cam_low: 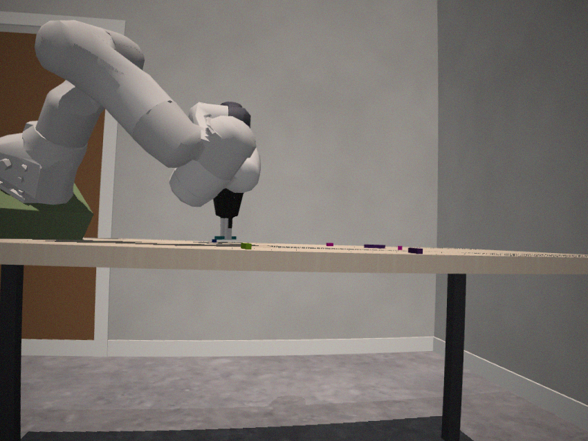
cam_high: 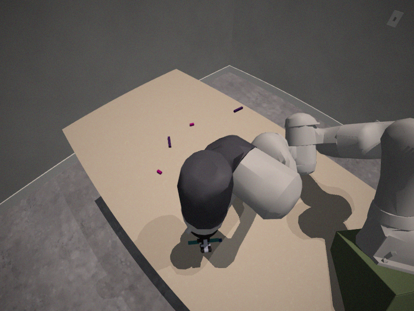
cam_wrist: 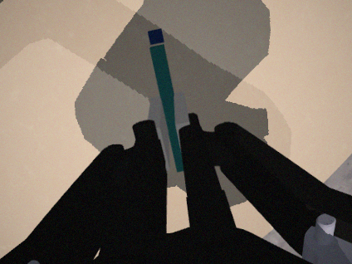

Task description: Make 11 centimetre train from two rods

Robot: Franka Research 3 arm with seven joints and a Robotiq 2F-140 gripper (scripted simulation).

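My hand is 30 mm above the turquoise rod. The rest, counted from my hand: blue rod 40 mm to the right, 40 mm below, 40 mm behind; then lime rod 590 mm to the right, 70 mm behind, 40 mm below.
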